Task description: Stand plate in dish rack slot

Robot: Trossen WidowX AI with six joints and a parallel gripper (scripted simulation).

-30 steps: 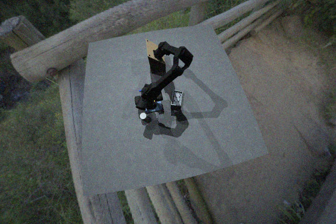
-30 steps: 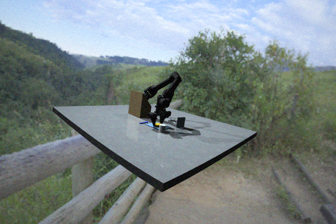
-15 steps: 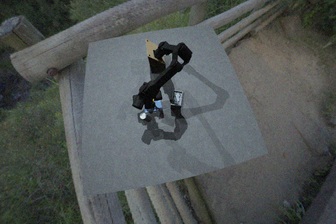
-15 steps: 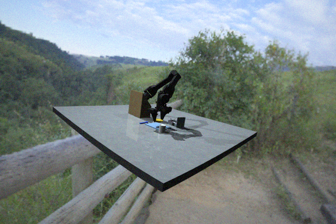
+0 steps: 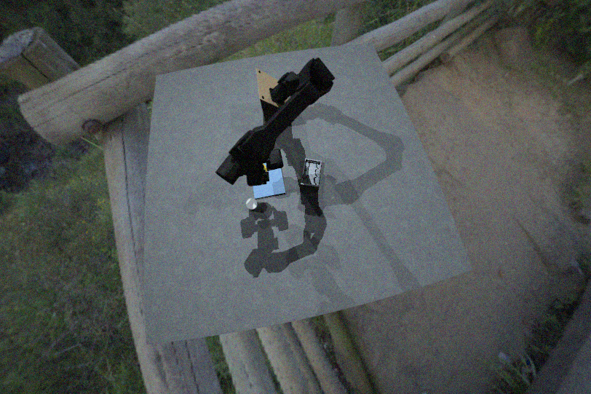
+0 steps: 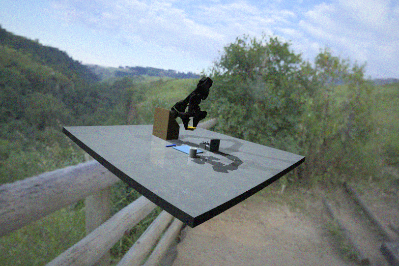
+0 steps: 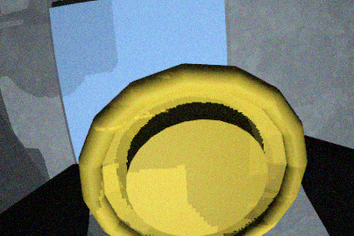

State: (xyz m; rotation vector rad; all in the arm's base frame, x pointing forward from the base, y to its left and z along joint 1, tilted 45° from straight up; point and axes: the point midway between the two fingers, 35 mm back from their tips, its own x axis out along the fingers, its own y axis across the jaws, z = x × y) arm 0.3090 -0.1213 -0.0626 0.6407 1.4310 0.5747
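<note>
Right now my gripper tip is 10 mm short of the dish rack, 200 mm to the right of it and 110 mm above it. Round my gripper tip: yellow plate: 10 mm above; white cup: 90 mm ahead, 60 mm to the right, 110 mm below; light blue mat: 10 mm behind, 20 mm to the left, 130 mm below.
</note>
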